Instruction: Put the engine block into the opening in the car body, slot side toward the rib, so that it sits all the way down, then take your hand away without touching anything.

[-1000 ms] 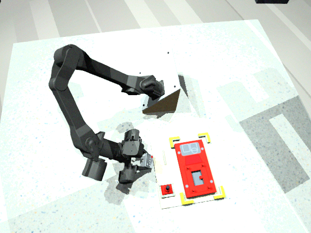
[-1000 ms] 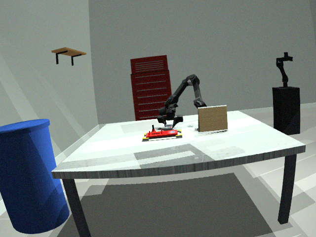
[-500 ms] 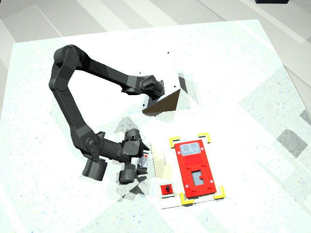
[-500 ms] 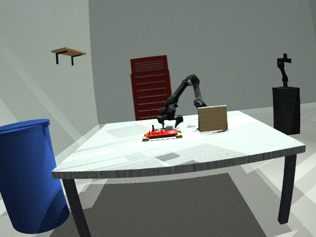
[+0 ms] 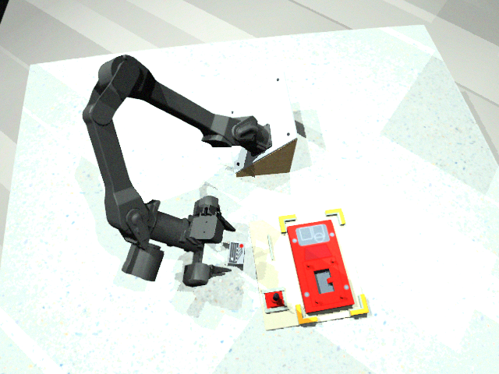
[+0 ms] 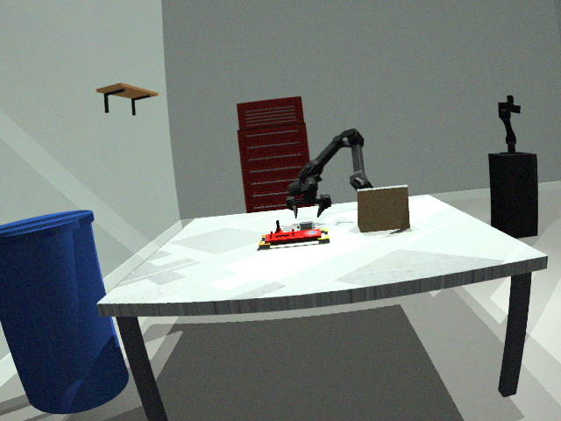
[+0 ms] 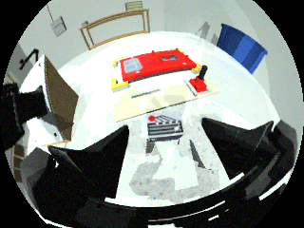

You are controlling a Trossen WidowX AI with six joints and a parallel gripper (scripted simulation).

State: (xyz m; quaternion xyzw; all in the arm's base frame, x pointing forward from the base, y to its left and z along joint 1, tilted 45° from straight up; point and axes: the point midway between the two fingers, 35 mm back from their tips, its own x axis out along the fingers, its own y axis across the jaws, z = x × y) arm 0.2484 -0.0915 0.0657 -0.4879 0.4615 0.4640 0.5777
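Now: the grey engine block 30 mm below my gripper tip.
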